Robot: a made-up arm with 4 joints. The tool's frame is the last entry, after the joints.
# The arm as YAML. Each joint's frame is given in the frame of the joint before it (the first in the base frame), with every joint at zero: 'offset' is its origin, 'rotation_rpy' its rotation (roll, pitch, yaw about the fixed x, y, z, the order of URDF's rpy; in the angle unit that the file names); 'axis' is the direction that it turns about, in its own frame. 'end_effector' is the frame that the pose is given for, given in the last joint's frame.
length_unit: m
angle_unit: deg
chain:
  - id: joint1
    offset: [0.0, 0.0, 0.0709]
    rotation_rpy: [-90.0, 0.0, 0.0]
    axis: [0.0, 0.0, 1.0]
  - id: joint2
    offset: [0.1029, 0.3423, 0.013]
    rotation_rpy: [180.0, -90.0, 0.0]
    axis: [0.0, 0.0, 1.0]
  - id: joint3
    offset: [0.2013, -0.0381, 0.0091]
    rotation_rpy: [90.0, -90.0, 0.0]
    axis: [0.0, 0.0, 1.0]
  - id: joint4
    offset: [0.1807, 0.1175, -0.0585]
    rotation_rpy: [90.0, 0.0, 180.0]
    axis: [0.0, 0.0, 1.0]
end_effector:
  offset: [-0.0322, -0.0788, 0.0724]
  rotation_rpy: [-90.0, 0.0, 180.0]
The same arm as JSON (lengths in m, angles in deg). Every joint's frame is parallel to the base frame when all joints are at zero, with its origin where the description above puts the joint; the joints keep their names.
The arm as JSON. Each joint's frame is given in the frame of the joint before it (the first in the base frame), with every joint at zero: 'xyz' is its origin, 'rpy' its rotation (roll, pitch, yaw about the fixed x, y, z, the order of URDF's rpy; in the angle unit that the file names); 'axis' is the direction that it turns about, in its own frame. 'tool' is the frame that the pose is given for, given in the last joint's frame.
{"units": {"length": "m", "angle": "deg"}, "joints": [{"name": "joint1", "type": "revolute", "origin": {"xyz": [0.0, 0.0, 0.0709], "rpy": [0.0, 0.0, 0.0]}, "axis": [0.0, 1.0, 0.0]}, {"name": "joint2", "type": "revolute", "origin": {"xyz": [0.1029, 0.013, -0.3423], "rpy": [0.0, 0.0, 0.0]}, "axis": [1.0, 0.0, 0.0]}, {"name": "joint3", "type": "revolute", "origin": {"xyz": [0.0091, 0.2013, -0.0381], "rpy": [0.0, 0.0, 0.0]}, "axis": [0.0, 0.0, -1.0]}, {"name": "joint4", "type": "revolute", "origin": {"xyz": [0.1807, -0.1175, 0.0585], "rpy": [0.0, 0.0, 0.0]}, "axis": [0.0, -1.0, 0.0]}], "tool": {"origin": {"xyz": [0.0322, -0.0724, 0.0788], "rpy": [0.0, 0.0, 0.0]}}}
